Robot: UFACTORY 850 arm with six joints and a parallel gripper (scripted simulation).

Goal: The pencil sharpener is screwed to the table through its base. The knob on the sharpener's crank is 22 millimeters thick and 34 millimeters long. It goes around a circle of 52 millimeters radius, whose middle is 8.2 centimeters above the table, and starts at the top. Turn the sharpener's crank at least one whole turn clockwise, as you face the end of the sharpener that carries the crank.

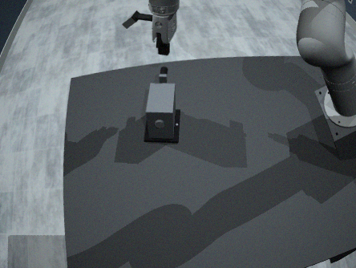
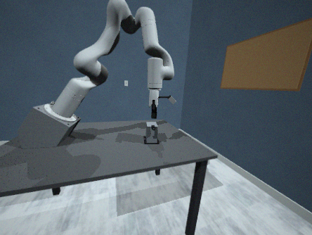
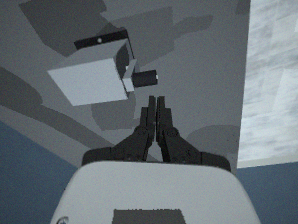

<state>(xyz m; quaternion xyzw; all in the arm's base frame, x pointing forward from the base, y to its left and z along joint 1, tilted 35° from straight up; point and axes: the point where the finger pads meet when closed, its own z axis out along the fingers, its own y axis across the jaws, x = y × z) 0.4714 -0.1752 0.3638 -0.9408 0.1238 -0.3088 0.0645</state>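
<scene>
Now: the crank knob 2 cm to the left of my hand and 9 cm below it.
</scene>
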